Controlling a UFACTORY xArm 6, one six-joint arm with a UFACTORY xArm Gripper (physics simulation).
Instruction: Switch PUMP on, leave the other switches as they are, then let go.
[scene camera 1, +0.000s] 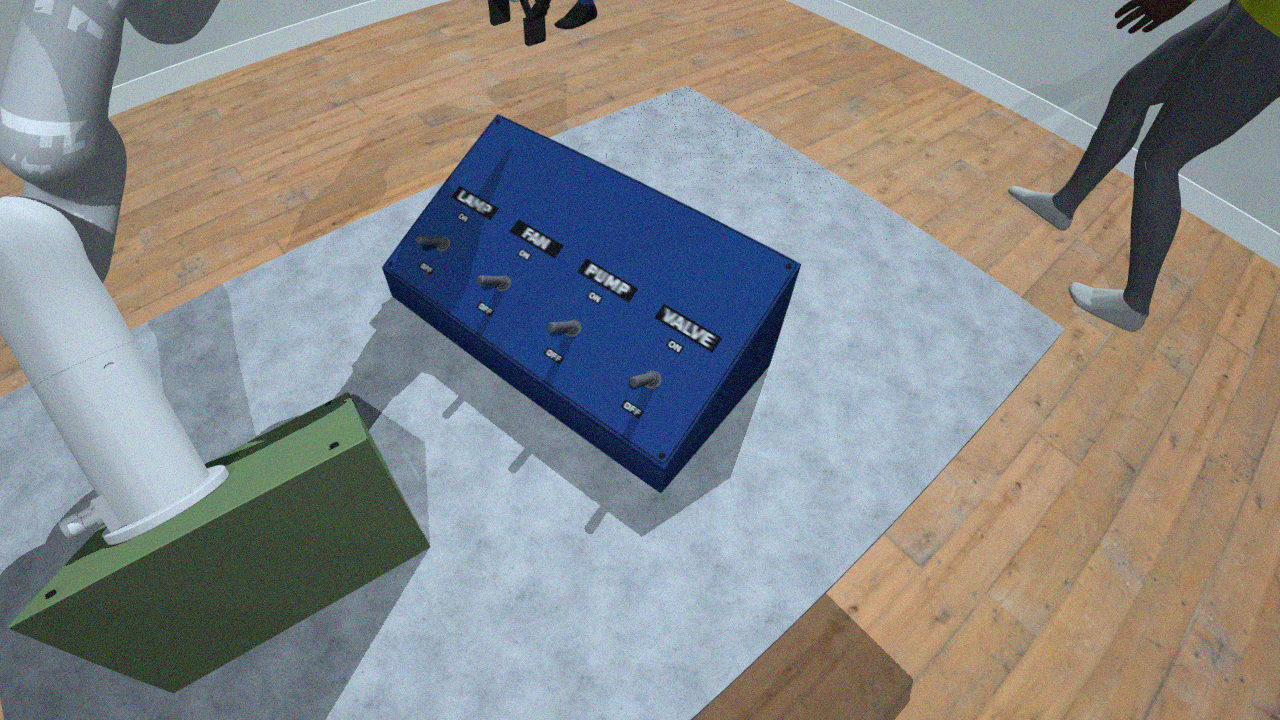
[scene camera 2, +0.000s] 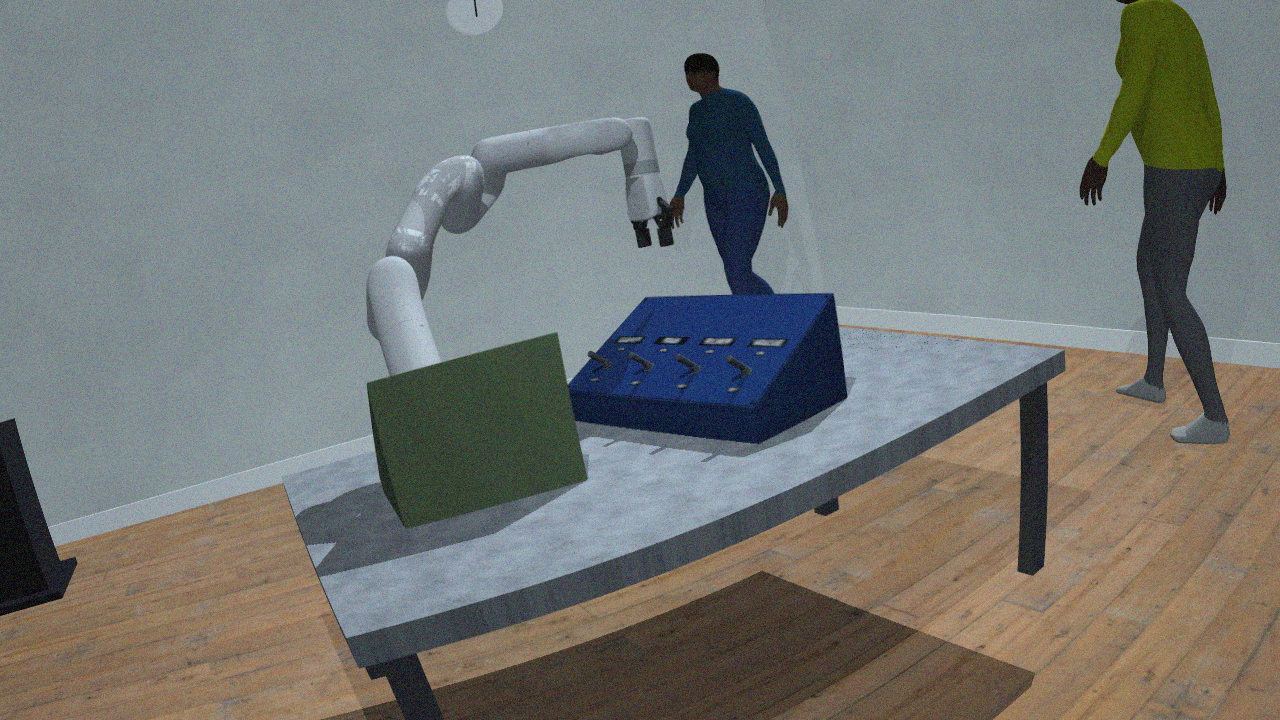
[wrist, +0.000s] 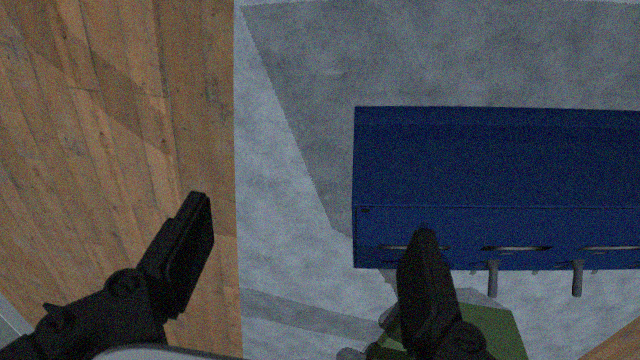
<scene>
I see my gripper (scene camera 2: 656, 246) and a blue switch panel (scene camera 1: 653, 285).
My gripper is seen too in the wrist view (wrist: 309, 234). The blue switch panel is seen too in scene camera 2 (scene camera 2: 790, 343) and in the wrist view (wrist: 519, 189).
</scene>
